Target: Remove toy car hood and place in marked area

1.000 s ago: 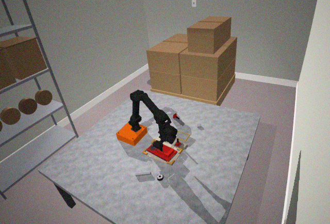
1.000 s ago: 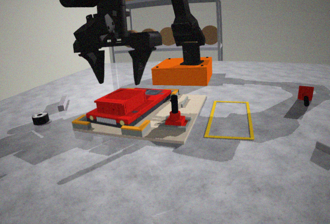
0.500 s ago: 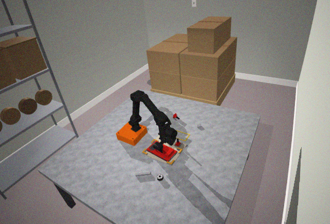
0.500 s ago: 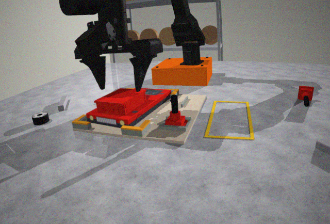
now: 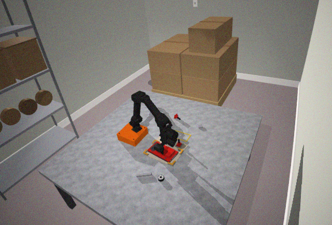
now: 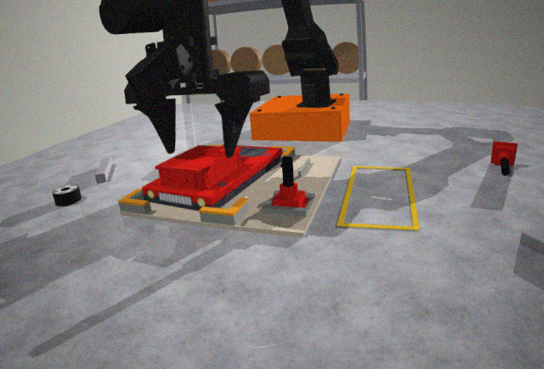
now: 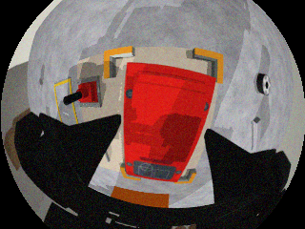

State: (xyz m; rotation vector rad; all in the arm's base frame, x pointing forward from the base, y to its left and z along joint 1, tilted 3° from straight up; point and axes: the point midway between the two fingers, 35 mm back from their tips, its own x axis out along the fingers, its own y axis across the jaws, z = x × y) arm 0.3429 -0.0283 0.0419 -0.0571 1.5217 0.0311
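My gripper tip is 1 cm above the hood. Also, from my gripper tip: black wheel 10 cm ahead, 18 cm to the right, 4 cm below.
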